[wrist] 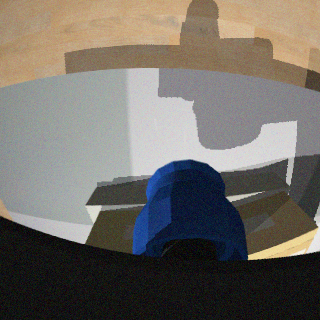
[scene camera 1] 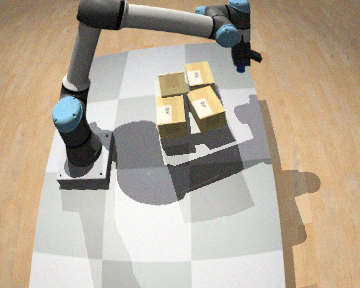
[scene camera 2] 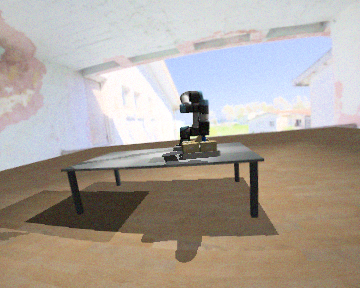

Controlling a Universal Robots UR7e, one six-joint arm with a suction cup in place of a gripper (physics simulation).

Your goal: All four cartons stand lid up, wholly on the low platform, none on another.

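Places are measured from the arm's base along level axes (x left, y back, z up), in millimetres.
Where they show: hand, tool point: [wrist: 185, 195] [scene camera 1: 240, 70] [scene camera 2: 203, 140]; arm's base, link origin: [scene camera 1: 84, 151].
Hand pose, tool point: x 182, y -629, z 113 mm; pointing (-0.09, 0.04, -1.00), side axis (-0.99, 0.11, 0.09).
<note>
Things, the pixels of their top centre, and the offset from my tool point. Level surfaces: height alone.
- low platform, top centre: [wrist: 190, 247] [scene camera 1: 187, 101] [scene camera 2: 200, 149] dx -27, dy +217, dz -106 mm
- front-left carton, top centre: [scene camera 1: 170, 108] dx -124, dy +282, dz -29 mm
- front-right carton, top centre: [wrist: 265, 264] [scene camera 1: 205, 101] [scene camera 2: 189, 143] dx -115, dy +160, dz -29 mm
- back-right carton, top centre: [scene camera 1: 199, 72] [scene camera 2: 207, 141] dx +45, dy +157, dz -29 mm
- back-left carton, top centre: [scene camera 1: 170, 68] dx +11, dy +262, dz +40 mm
- table, surface height: dz -154 mm
Four tan cartons stand in two rows on the low platform [scene camera 1: 194, 125] [scene camera 2: 200, 155] [wrist: 120, 193] in the scene camera 1 view. The front-left carton [scene camera 1: 171, 111], the front-right carton [scene camera 1: 206, 106] and the back-right carton [scene camera 1: 201, 73] show white labels on top. The front-right one is turned at an angle. The back-left carton [scene camera 1: 171, 84] shows a duller face without a visible label; which face is up I cannot tell. None visibly lies on another. My suction gripper [scene camera 1: 241, 69] [scene camera 2: 205, 138] [wrist: 185, 200] is open, holds nothing and hangs to the right of the cartons. Two carton sides show behind the cup in the wrist view.
The arm's base [scene camera 1: 82, 172] stands on the table [scene camera 1: 145, 235] [scene camera 2: 135, 160] to the left of the platform. The arm [scene camera 1: 167, 19] reaches across behind and above the cartons. The table's right edge runs close to the gripper. Arm shadows fall over the table and floor.
</note>
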